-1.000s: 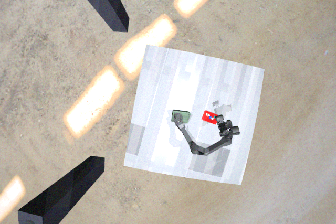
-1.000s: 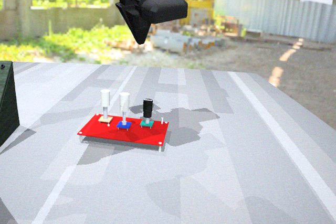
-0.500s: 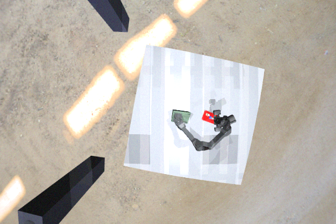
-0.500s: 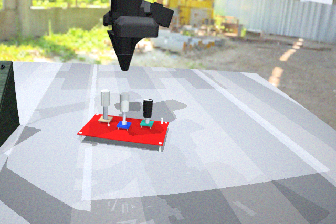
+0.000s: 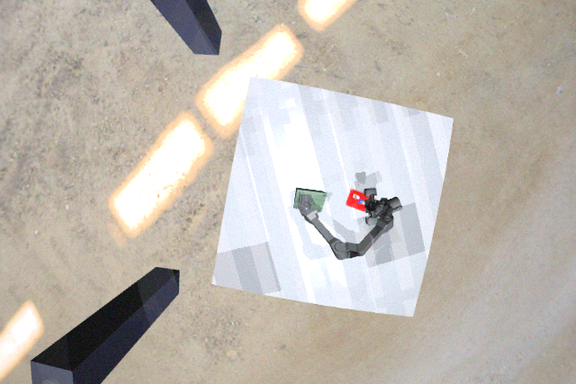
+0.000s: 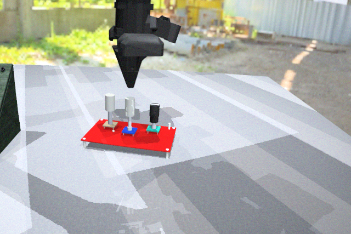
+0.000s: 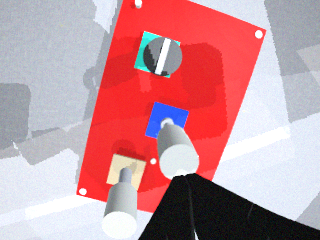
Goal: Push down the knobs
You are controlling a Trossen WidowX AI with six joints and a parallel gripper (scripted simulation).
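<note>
My gripper tip is 4 cm above the grey knob. Round my gripper tip: blue potentiometer 6 cm below; then black knob 5 cm ahead, 1 cm to the left, 5 cm below; then teal potentiometer 5 cm ahead, 1 cm to the left, 6 cm below.
</note>
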